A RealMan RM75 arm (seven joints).
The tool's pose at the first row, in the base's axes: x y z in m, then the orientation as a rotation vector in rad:
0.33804, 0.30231, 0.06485, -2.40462, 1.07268, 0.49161
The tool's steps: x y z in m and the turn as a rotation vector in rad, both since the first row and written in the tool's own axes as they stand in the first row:
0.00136, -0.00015, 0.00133, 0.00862, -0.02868, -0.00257
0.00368, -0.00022, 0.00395, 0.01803, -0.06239, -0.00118
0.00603, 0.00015, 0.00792, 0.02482, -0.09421, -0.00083
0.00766, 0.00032, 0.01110, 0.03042, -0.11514, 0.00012
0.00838, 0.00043, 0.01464, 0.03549, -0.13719, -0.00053
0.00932, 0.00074, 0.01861, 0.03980, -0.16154, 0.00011
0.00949, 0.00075, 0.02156, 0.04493, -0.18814, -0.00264
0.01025, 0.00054, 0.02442, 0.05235, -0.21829, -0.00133
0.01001, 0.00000, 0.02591, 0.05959, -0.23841, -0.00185
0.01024, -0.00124, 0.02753, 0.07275, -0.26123, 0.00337
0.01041, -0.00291, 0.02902, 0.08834, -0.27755, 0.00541
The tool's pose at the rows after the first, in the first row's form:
0.33884, 0.30230, 0.06312, -2.38401, 1.05723, 0.51800
0.34001, 0.30237, 0.05982, -2.35824, 1.04448, 0.55054
0.34068, 0.30289, 0.05527, -2.33580, 1.03113, 0.58186
0.34116, 0.30353, 0.05178, -2.31961, 1.02318, 0.60172
0.34106, 0.30494, 0.04846, -2.30382, 1.01274, 0.62244
0.34089, 0.30634, 0.04462, -2.28672, 1.00279, 0.64642
0.34059, 0.30783, 0.04208, -2.26893, 0.98769, 0.67089
0.34085, 0.30904, 0.03939, -2.24534, 0.97588, 0.69870
0.34092, 0.31031, 0.03841, -2.22817, 0.96630, 0.71502
0.34179, 0.31178, 0.03727, -2.20215, 0.96241, 0.73191
0.34297, 0.31347, 0.03639, -2.17920, 0.95761, 0.73907

